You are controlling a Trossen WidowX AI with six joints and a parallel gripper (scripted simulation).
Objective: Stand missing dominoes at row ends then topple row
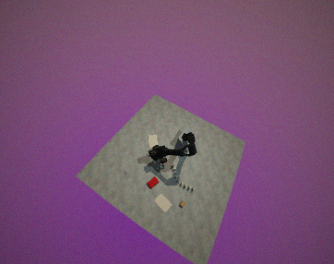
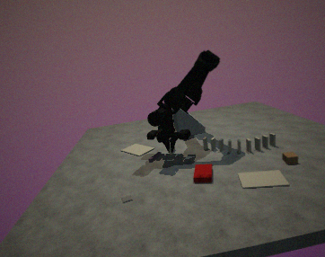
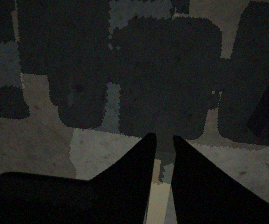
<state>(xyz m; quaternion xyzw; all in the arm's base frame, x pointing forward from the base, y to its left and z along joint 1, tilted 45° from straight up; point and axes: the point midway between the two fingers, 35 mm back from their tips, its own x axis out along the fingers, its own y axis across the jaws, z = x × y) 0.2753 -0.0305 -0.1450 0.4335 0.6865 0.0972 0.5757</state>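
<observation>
Right now the purple piece is 7 cm to the right of my gripper tip and 1 cm ahead of it. From my gripper tip the other things lie so: flat grey piece: 30 cm ahead, 19 cm to the right; then red block: 24 cm ahead, 8 cm to the left; then pale flat sheet: 15 cm to the right, 12 cm behind.
</observation>
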